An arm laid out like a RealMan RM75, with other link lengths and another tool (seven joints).
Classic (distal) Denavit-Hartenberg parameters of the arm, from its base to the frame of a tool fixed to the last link. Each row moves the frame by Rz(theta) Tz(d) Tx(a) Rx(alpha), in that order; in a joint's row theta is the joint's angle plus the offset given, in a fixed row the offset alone. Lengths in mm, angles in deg.
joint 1: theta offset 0; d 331.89; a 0; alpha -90
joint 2: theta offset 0; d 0; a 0; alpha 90
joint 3: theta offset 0; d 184.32; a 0; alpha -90
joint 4: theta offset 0; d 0; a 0; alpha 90
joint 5: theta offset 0; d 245.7; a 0; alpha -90
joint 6: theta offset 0; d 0; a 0; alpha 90
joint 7: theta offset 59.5; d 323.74; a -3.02; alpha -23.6
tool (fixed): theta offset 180; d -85.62; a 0; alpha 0
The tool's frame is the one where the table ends.
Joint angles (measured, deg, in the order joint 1, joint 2, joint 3, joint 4, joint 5, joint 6, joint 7), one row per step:
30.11 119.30 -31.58 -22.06 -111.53 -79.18 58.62
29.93 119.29 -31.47 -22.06 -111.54 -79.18 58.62
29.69 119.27 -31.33 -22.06 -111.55 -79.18 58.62
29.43 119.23 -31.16 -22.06 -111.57 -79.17 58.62
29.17 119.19 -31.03 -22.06 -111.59 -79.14 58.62
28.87 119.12 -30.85 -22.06 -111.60 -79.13 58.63
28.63 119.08 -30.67 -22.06 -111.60 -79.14 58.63
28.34 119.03 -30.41 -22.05 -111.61 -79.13 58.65
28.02 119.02 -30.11 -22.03 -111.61 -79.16 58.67
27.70 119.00 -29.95 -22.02 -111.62 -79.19 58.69
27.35 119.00 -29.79 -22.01 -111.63 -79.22 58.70
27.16 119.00 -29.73 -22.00 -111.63 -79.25 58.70
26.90 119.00 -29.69 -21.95 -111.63 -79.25 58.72
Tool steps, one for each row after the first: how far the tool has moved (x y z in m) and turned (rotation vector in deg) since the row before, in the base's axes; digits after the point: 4 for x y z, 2 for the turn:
0.0013 -0.0006 0.0004 0.08 0.03 -0.23
0.0018 -0.0008 0.0005 0.11 0.04 -0.31
0.0021 -0.0007 0.0008 0.14 0.02 -0.35
0.0021 -0.0008 0.0006 0.12 -0.01 -0.34
0.0025 -0.0008 0.0010 0.16 0.01 -0.40
0.0019 -0.0007 0.0008 0.15 0.05 -0.32
0.0024 -0.0007 0.0011 0.21 0.07 -0.44
0.0022 -0.0010 0.0009 0.20 0.16 -0.47
0.0022 -0.0013 0.0005 0.10 0.08 -0.40
0.0023 -0.0015 0.0004 0.10 0.09 -0.42
0.0012 -0.0009 0.0001 0.03 0.05 -0.20
0.0017 -0.0014 -0.0001 -0.01 0.06 -0.32

